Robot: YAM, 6 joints.
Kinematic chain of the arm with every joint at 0, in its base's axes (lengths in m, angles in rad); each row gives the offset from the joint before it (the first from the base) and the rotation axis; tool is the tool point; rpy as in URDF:
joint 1: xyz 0 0 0.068 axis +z
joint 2: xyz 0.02 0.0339 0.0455 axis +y
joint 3: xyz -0.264 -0.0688 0 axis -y
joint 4: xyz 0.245 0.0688 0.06 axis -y
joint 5: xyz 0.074 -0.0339 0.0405 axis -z
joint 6: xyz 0.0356 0 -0.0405 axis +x
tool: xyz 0 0 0 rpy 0 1.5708 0
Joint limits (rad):
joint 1: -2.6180..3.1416
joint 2: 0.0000..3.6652
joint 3: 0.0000..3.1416
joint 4: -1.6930..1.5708
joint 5: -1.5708..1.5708
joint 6: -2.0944..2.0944
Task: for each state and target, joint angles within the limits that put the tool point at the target. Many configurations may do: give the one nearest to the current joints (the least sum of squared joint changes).
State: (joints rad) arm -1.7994 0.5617 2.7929 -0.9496 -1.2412 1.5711
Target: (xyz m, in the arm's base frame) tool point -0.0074 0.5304 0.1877
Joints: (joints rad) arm -1.4925 0.0603 3.0356 -0.9852 -1.2799 1.5711
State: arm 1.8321 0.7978 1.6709 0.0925 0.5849 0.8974
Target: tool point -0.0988 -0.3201 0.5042
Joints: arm 1.2146 0.1819 1.8176 0.1195 0.5635 0.8974
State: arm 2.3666 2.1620 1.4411 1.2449 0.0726 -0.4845
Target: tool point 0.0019 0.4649 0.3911
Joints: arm 1.5764 2.0534 1.6633 1.2300 0.1274 -0.4845
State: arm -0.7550 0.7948 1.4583 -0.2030 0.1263 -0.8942
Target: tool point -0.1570 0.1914 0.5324
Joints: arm -0.8996 0.2422 1.7222 -0.1524 0.1103 -0.8942
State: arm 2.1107 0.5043 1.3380 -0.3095 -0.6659 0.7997
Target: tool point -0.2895 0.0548 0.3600
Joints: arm 2.8781 1.2985 1.1774 -0.2595 -0.6840 0.7997
